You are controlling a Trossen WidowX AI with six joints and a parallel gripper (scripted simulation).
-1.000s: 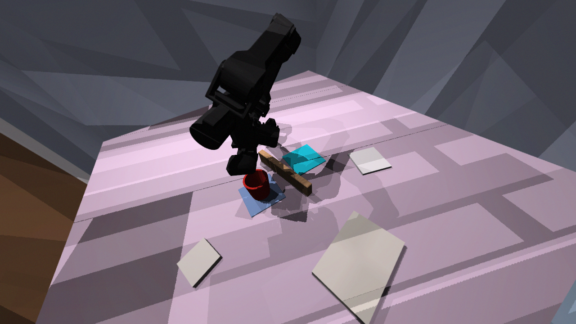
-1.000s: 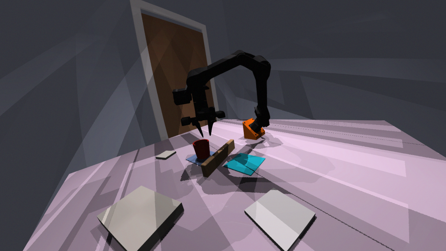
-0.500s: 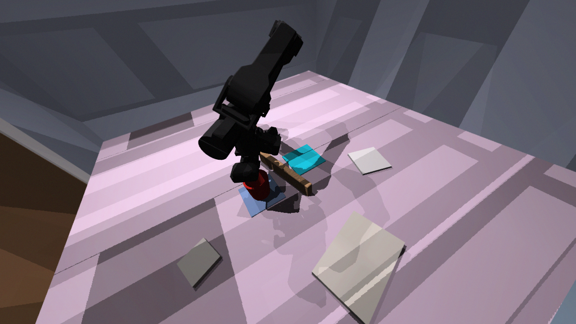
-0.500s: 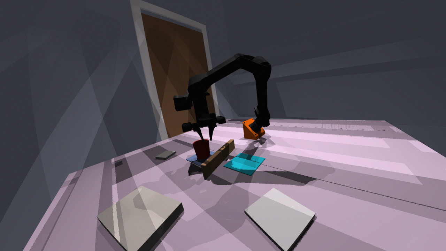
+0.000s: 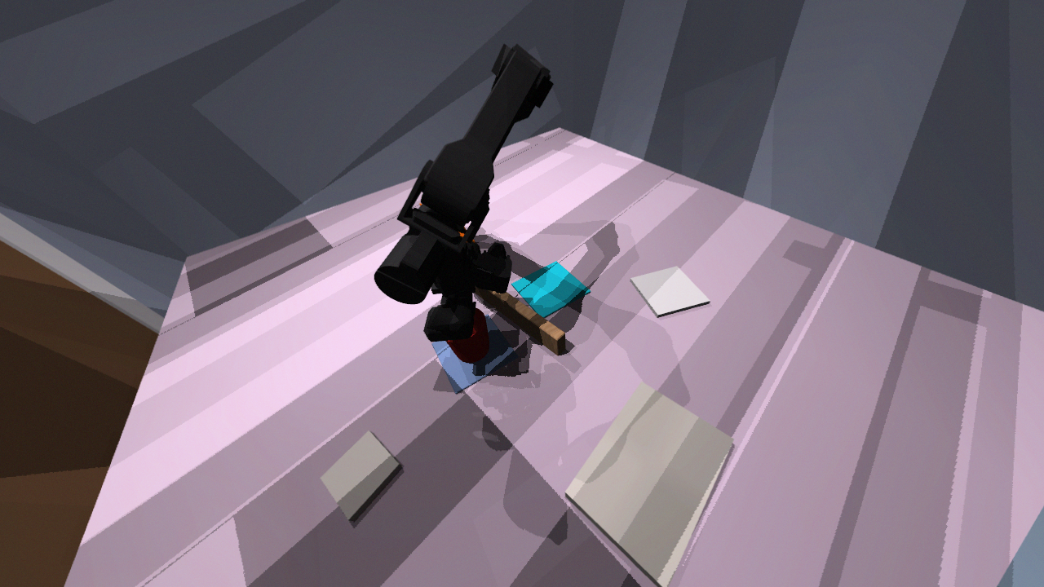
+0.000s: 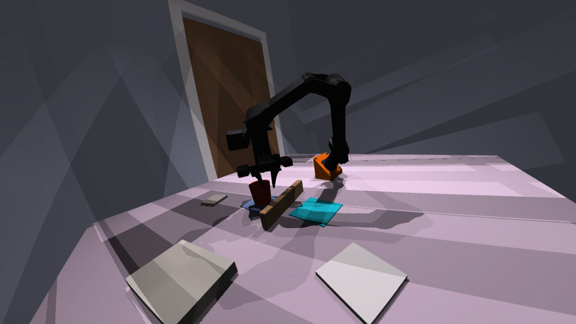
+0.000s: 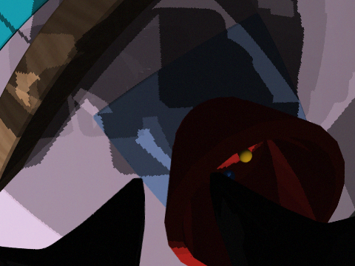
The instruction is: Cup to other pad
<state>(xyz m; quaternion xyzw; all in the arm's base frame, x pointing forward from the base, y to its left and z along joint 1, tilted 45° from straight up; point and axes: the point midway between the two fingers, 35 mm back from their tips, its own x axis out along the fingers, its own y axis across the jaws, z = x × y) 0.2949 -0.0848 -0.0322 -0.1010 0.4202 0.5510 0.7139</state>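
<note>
My gripper tip is 3 cm short of the dark red cup, 2 cm to the left of it and 1 cm above it. Round my gripper tip: light blue pad (3 cm ahead, 2 cm to the right, 5 cm below); wooden bar (1 cm ahead, 8 cm to the left, 3 cm below); teal pad (2 cm behind, 18 cm to the left, 5 cm below).
</note>
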